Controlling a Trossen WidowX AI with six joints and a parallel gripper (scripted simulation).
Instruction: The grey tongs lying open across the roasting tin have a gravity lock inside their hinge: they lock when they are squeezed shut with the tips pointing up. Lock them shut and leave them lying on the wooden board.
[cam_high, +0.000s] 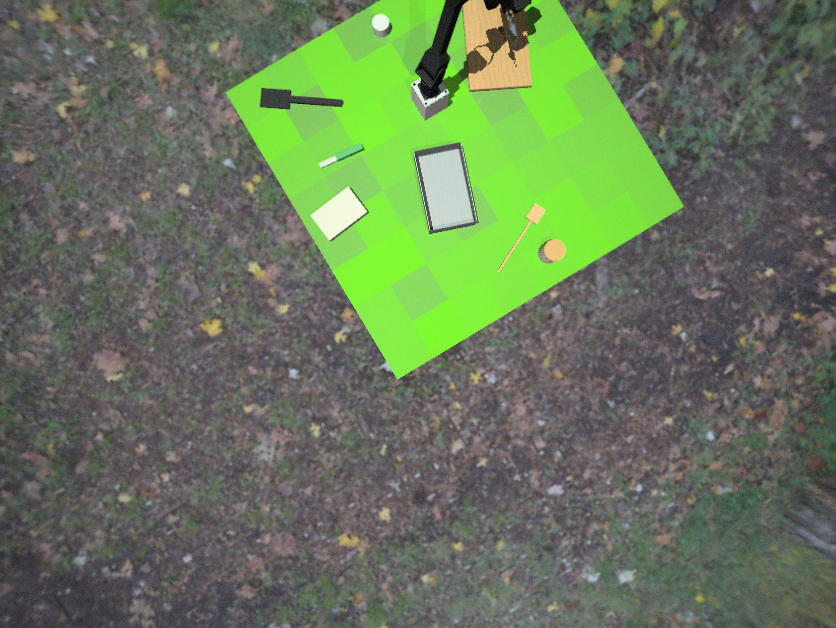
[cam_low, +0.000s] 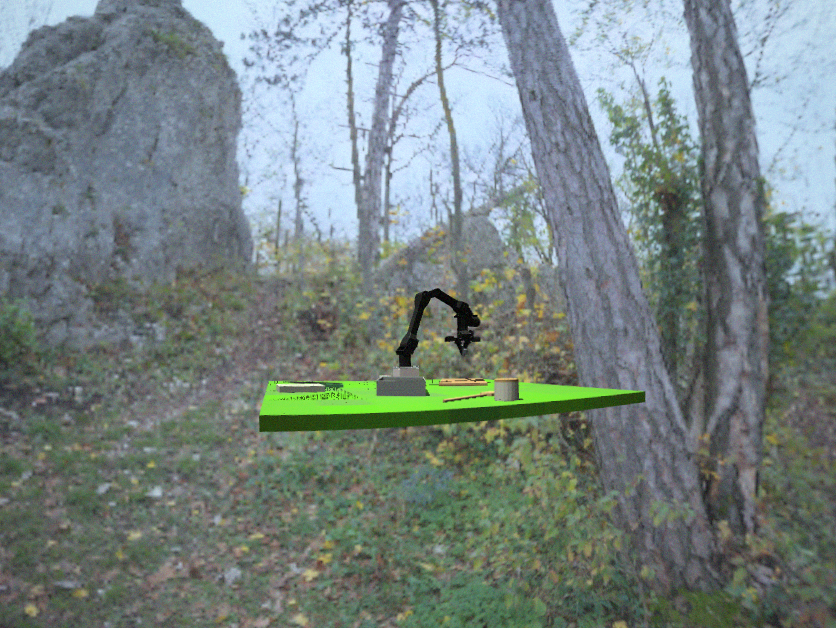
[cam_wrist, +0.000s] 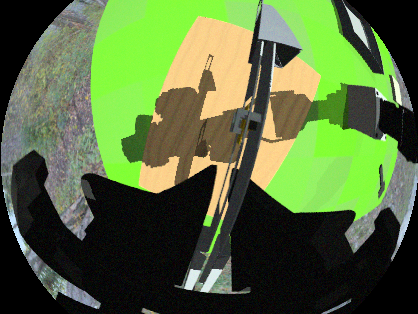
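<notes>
The wooden board lies 140 mm below my gripper tip. From my gripper tip the other things lie so: cream block (370 mm ahead, 820 mm to the right, 140 mm below); then black spatula (110 mm behind, 800 mm to the right, 150 mm below); then roasting tin (450 mm ahead, 420 mm to the right, 120 mm below).
</notes>
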